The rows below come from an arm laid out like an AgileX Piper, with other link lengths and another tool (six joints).
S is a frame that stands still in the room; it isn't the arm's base.
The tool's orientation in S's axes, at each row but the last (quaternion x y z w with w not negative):
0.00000 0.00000 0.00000 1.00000
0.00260 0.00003 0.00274 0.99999
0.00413 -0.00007 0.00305 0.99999
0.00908 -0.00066 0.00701 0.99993
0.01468 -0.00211 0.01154 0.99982
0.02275 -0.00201 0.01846 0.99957
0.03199 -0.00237 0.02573 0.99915
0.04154 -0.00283 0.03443 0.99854
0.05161 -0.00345 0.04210 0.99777
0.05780 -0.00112 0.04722 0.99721
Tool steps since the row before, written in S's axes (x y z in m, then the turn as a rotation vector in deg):
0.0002 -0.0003 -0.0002 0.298 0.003 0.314
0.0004 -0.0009 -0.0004 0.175 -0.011 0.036
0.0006 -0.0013 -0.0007 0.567 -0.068 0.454
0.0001 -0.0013 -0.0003 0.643 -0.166 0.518
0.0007 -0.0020 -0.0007 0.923 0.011 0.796
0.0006 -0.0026 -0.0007 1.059 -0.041 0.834
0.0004 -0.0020 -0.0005 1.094 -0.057 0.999
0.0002 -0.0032 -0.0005 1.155 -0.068 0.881
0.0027 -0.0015 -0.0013 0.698 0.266 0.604
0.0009 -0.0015 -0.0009 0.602 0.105 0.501
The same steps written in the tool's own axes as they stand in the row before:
0.0002 -0.0003 -0.0002 0.298 0.003 0.314
0.0004 -0.0009 -0.0004 0.175 -0.012 0.036
0.0006 -0.0013 -0.0007 0.567 -0.068 0.454
0.0001 -0.0013 -0.0003 0.641 -0.166 0.520
0.0007 -0.0020 -0.0006 0.927 0.013 0.792
0.0005 -0.0026 -0.0006 1.061 -0.042 0.832
0.0003 -0.0020 -0.0004 1.096 -0.049 0.997
0.0000 -0.0032 -0.0002 1.155 -0.074 0.880
0.0026 -0.0018 -0.0011 0.725 0.267 0.572
0.0007 -0.0017 -0.0007 0.613 0.105 0.487

